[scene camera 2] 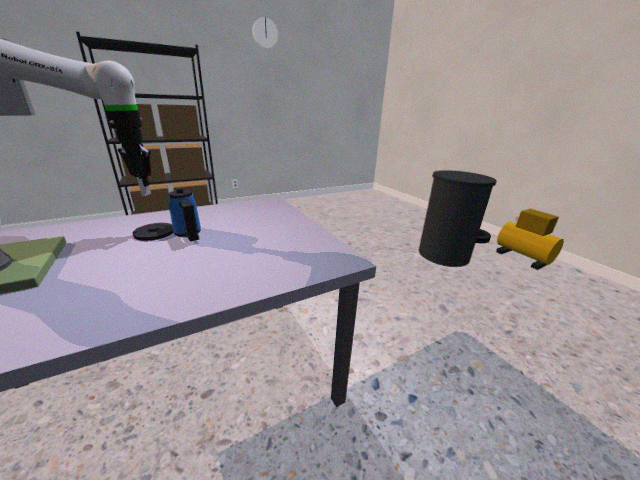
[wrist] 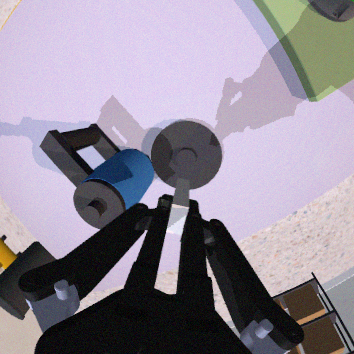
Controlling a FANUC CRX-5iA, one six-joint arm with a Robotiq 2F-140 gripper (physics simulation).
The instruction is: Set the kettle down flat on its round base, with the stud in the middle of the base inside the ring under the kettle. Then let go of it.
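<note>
The blue kettle [scene camera 2: 178,212] [wrist: 131,172], with a dark lid and a dark handle, stands upright on the table beside its round base. The dark round base [scene camera 2: 144,233] [wrist: 202,137] lies flat on the table; the small round stud [wrist: 185,156] in its middle is uncovered. Kettle and base are very close; whether they touch I cannot tell. The ring under the kettle is hidden. My gripper [scene camera 2: 144,189] [wrist: 180,189] is shut and empty, above the table, with its fingertips over the base's side in the wrist view and clear of the kettle.
A green tray [scene camera 2: 49,258] [wrist: 327,70] with a dark object on it lies on the table, away from the base. The kettle's handle points away from the base. Beyond the table stand a shelf rack [scene camera 2: 139,46], a black bin [scene camera 2: 454,219] and a yellow machine [scene camera 2: 527,242].
</note>
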